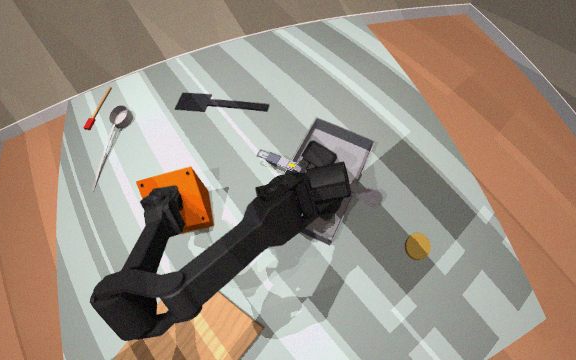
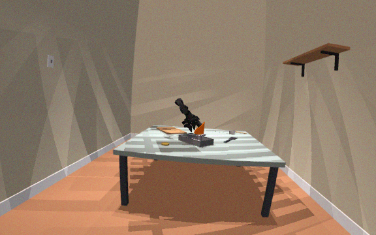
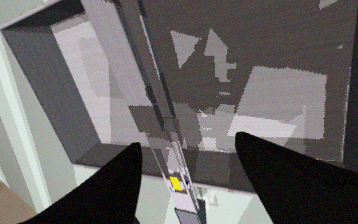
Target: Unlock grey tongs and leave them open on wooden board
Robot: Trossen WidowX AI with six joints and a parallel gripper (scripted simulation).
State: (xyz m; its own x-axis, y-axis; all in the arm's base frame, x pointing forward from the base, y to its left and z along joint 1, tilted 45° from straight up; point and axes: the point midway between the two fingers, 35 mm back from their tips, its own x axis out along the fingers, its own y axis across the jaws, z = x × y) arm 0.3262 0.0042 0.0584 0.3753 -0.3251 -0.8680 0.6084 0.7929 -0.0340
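Now: gripper tip 7 cm to the right of the yellow lock piece, 3 cm past it and 3 cm above it. From my gripper tip the other things lie so: roasting tin (7 cm below, 5 cm ahead, 4 cm to the left); then yellow disc (25 cm ahead, 19 cm to the right, 9 cm below); then black spatula (38 cm to the left, 22 cm behind, 9 cm below).
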